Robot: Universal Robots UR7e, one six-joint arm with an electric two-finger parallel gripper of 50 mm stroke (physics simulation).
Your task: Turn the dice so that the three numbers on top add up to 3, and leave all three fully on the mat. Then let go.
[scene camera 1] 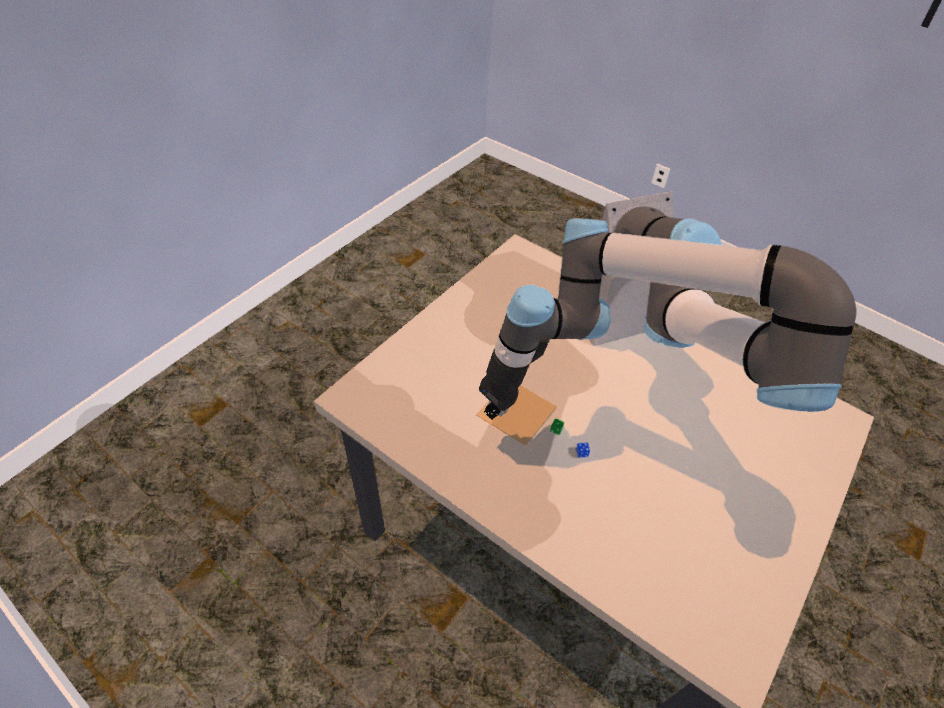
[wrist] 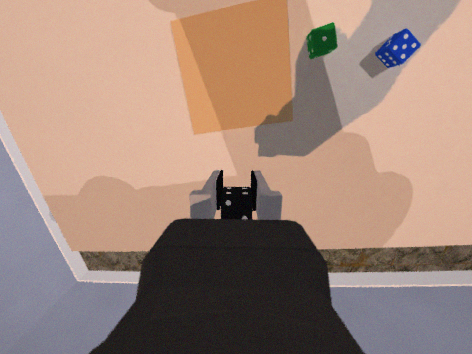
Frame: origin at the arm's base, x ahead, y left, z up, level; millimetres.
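Seen in the pictures: gripper, fingertip midpoint: (scene camera 1: 497, 408) (wrist: 236, 182).
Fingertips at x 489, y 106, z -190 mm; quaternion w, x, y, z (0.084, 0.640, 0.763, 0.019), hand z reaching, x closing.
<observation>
Pixels of each thing's top centre, then the offset from my fingertips to it. Level surfaces: height alone.
- black die, top centre: (wrist: 234, 214) (scene camera 1: 493, 406) dx +16, dy +4, dz +25 mm
- orange mat, top centre: (wrist: 234, 72) (scene camera 1: 517, 410) dx -97, dy -35, dz -121 mm
- green die, top centre: (wrist: 324, 38) (scene camera 1: 558, 423) dx -143, dy +59, dz -100 mm
- blue die, top centre: (wrist: 404, 46) (scene camera 1: 583, 447) dx -150, dy +143, dz -100 mm
- pale table, surface height: dz -125 mm
My gripper (scene camera 1: 494, 406) (wrist: 236, 182) is shut on the black die (scene camera 1: 491, 413) (wrist: 237, 206). The die shows white pips between the fingers, but its full count is partly hidden in the wrist view. The gripper is tilted and holds the die above the table, by the mat's left part in the scene view. The orange mat (scene camera 1: 532, 411) (wrist: 240, 70) lies flat. The green die (scene camera 1: 557, 426) (wrist: 323, 41) lies beside the mat and appears to have one pip on top. The blue die (scene camera 1: 583, 449) (wrist: 399, 48) lies farther off the mat, with five pips apparently on top.
The pale table (scene camera 1: 648, 518) (wrist: 115, 150) bears the mat and the dice. Its edge runs across the lower part of the wrist view. The arm reaches over the table from its mount, and its shadows fall on the table and partly on the mat.
</observation>
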